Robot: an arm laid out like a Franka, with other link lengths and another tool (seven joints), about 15 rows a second.
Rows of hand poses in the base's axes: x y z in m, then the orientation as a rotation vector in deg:
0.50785, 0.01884, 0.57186, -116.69, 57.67, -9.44
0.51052, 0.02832, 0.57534, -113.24, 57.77, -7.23
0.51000, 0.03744, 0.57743, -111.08, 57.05, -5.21
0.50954, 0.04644, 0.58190, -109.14, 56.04, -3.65
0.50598, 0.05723, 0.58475, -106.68, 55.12, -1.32
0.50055, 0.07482, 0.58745, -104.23, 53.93, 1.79
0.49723, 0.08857, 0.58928, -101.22, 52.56, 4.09
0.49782, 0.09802, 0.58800, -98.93, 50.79, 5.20
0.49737, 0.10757, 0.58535, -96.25, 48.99, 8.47
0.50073, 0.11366, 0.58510, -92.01, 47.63, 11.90
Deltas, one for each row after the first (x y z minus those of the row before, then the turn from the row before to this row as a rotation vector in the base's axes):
0.00267, 0.00948, 0.00348, 3.77, 0.37, -0.28
-0.00052, 0.00912, 0.00209, 2.75, 0.28, 0.57
-0.00046, 0.00900, 0.00447, 2.46, -0.07, 0.66
-0.00356, 0.01079, 0.00285, 3.15, 0.35, 0.75
-0.00543, 0.01759, 0.00270, 3.45, 0.75, 1.26
-0.00332, 0.01375, 0.00183, 3.71, 0.07, 0.86
0.00059, 0.00945, -0.00128, 2.80, -0.75, 0.83
-0.00045, 0.00955, -0.00265, 3.79, 0.57, 1.78
0.00336, 0.00609, -0.00025, 5.09, 0.79, 1.09

